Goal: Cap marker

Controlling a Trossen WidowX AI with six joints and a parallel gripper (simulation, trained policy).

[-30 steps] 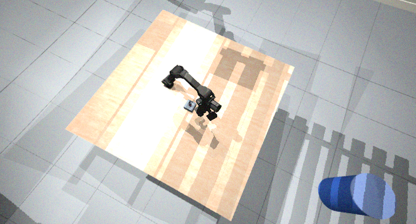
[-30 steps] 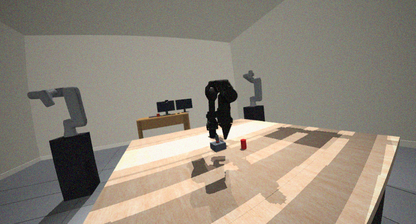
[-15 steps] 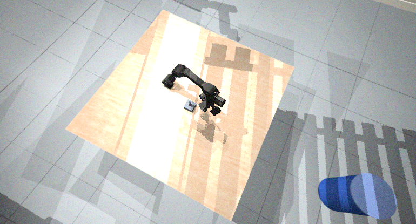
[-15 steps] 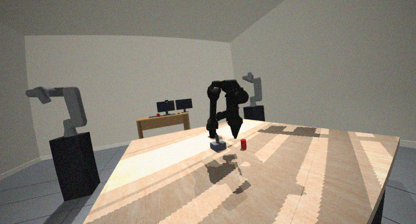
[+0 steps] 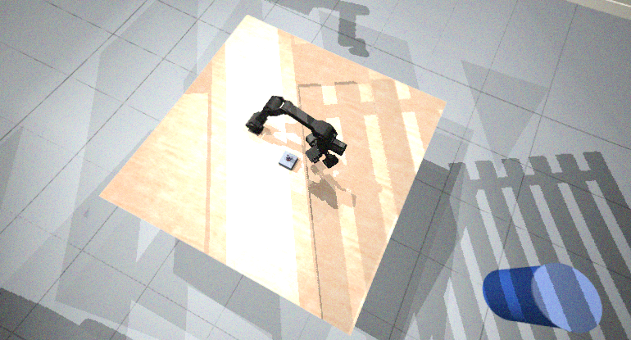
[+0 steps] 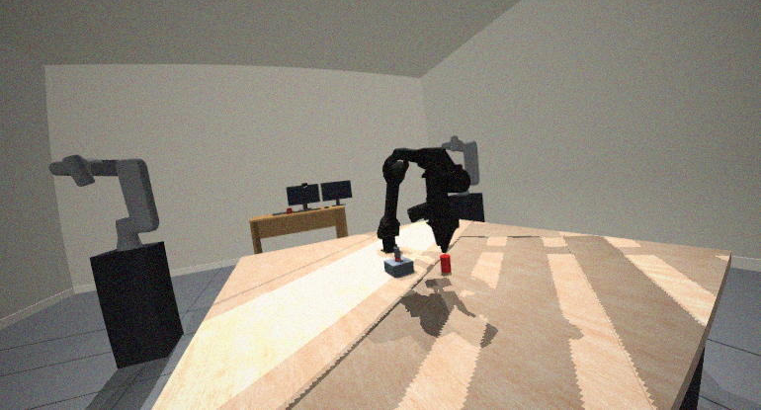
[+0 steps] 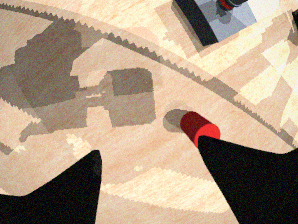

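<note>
My gripper tip is 7 cm above the red cap, 5 cm to the right of it and 5 cm past it. Round my gripper tip: grey holder block (15 cm behind, 7 cm below, 6 cm to the right).
</note>
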